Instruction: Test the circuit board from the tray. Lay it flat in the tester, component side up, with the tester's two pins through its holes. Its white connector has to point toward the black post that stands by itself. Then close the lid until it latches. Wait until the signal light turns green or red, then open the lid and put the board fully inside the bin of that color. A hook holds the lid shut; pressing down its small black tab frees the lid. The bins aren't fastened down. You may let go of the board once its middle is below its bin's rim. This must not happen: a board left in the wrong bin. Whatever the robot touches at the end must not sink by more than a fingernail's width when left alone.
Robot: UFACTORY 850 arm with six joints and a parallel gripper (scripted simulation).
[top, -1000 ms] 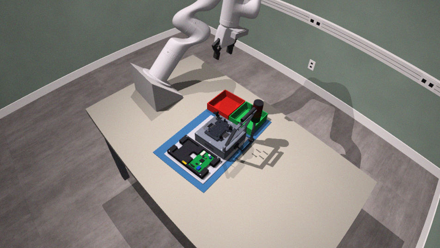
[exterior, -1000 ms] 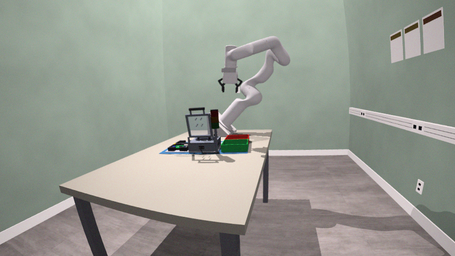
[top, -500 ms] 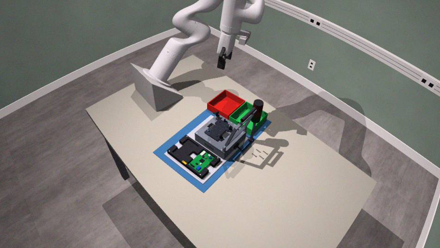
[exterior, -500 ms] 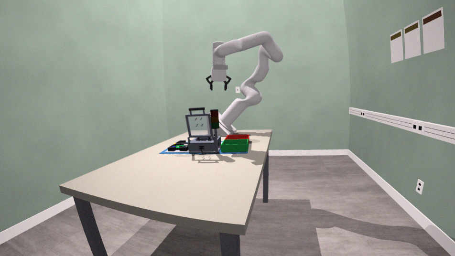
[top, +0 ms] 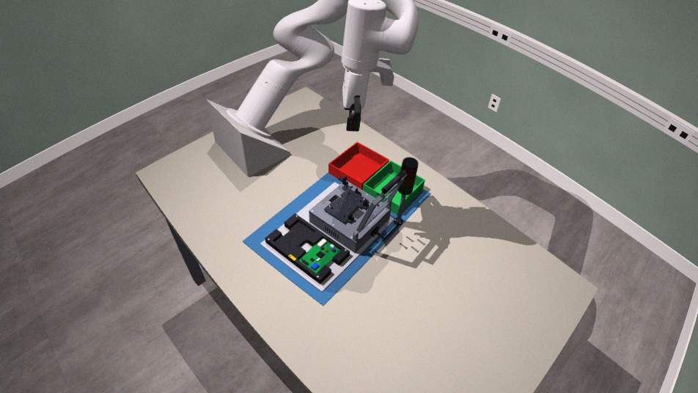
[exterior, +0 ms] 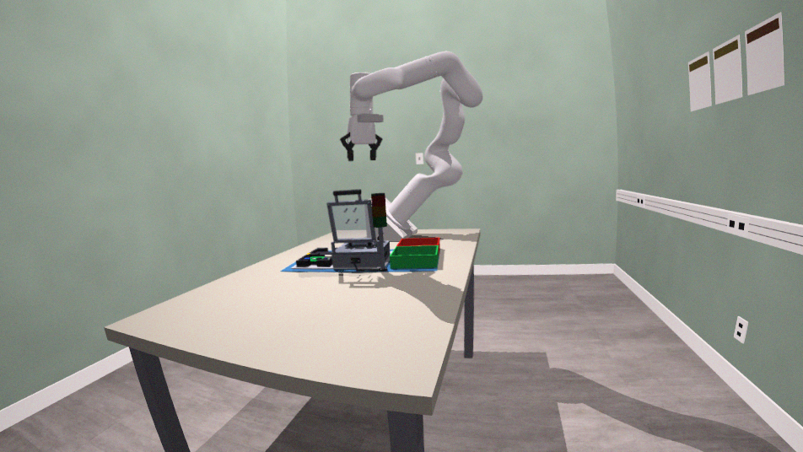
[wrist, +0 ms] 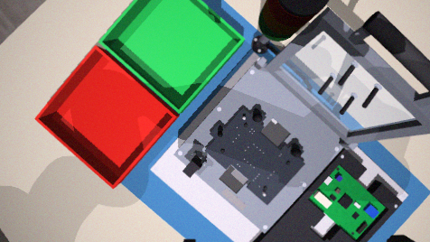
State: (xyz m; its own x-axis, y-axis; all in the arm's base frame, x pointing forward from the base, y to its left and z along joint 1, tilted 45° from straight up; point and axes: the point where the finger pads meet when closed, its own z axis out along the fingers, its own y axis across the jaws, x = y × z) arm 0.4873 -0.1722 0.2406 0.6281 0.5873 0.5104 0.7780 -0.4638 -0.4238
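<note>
Now: hand 360 mm above the green circuit board, 170 mm to the left of it and 80 mm short of it. From my hand the other things lie so: black latch part 290 mm below, 60 mm behind, 30 mm to the left; then green bin 370 mm below, 190 mm to the left, 30 mm ahead; then lid 200 mm below, 140 mm ahead, 10 mm to the left.
</note>
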